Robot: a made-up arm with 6 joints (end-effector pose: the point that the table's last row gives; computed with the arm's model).
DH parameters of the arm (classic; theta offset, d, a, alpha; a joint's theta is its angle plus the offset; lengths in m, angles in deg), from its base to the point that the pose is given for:
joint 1: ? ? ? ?
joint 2: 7.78 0 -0.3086 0
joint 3: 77.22 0 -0.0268 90
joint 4: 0 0.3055 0 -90
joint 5: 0 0 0.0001 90
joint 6: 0 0.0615 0 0
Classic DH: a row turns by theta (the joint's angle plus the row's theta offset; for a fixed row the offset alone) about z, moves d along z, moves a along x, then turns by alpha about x.
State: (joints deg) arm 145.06 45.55 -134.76 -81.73 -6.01 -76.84
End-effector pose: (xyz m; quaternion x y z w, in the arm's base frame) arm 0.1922 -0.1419 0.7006 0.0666 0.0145 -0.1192 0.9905
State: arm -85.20 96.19 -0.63 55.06 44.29 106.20
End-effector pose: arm 0.0413 -0.0700 0.0394 -0.7731 0.5083 -0.1076 0.3640
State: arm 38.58 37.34 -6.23 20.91 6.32 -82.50
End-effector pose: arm 0.0926 0.0770 0.1650 -0.6774 0.5531 -0.0803 0.4782
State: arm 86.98 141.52 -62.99 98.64 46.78 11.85
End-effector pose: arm -0.0234 0.3978 -0.0768 -0.1283 -0.8924 -0.1293 0.4129
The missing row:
joint 1: 0 0.0894 0 -90
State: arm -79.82 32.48 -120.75 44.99 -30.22 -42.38
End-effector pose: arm -0.0753 0.2959 0.6442 -0.0010 -0.2807 -0.5947 0.7533
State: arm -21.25 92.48 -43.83 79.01 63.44 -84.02
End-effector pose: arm 0.3058 -0.0609 0.1751 -0.0851 0.8419 0.4070 0.3441
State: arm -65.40 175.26 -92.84 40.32 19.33 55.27
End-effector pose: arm 0.1778 -0.3566 -0.2793 -0.9783 -0.1759 -0.0992 0.0467
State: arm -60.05 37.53 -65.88 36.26 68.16 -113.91
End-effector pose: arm 0.0631 -0.0419 0.4732 -0.4093 0.7368 -0.4233 0.3324
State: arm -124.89 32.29 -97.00 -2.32 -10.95 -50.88
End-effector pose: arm 0.0835 0.1189 0.6446 0.0446 0.0683 -0.9965 0.0173
